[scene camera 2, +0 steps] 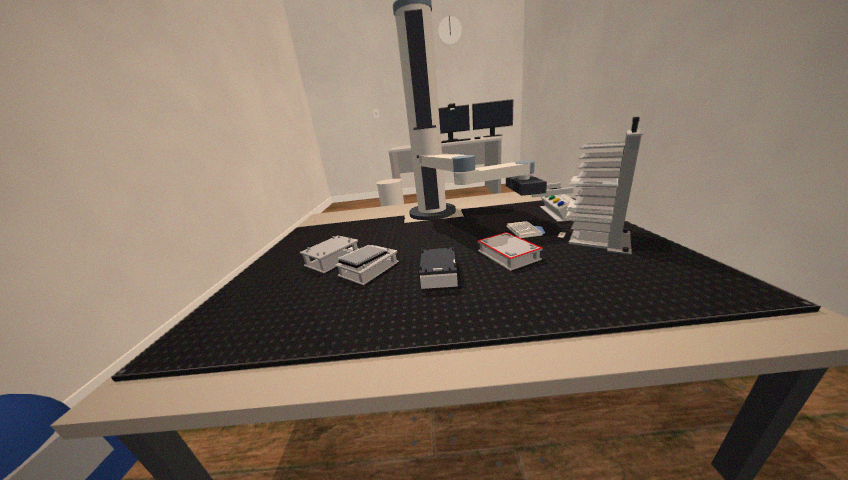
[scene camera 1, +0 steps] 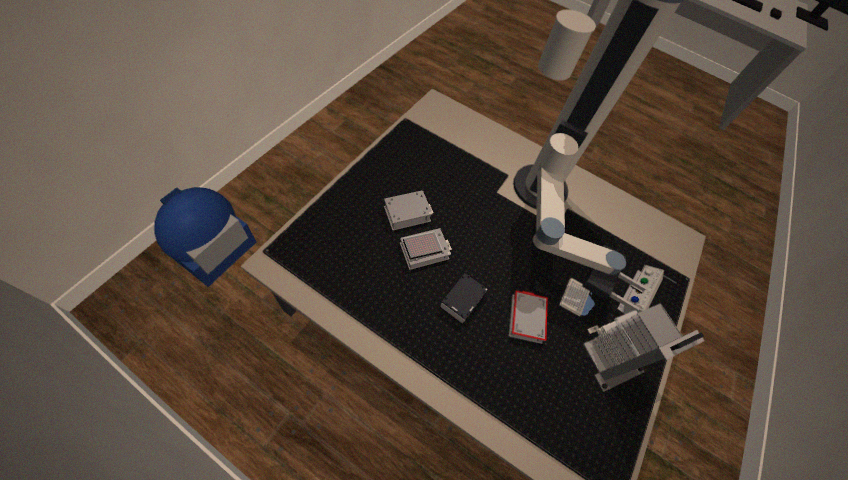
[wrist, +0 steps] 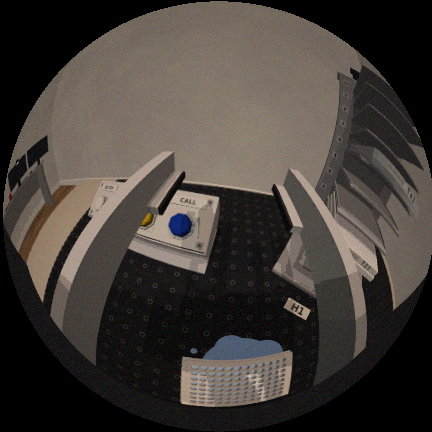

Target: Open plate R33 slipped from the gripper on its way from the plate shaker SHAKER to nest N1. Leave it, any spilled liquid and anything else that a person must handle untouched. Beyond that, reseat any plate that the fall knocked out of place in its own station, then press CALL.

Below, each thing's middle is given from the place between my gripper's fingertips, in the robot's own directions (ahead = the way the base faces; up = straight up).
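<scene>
Dark box device (scene camera 2: 437, 269): my hand is 520 mm to the left of it, 310 mm short of it and 110 mm above it.
</scene>
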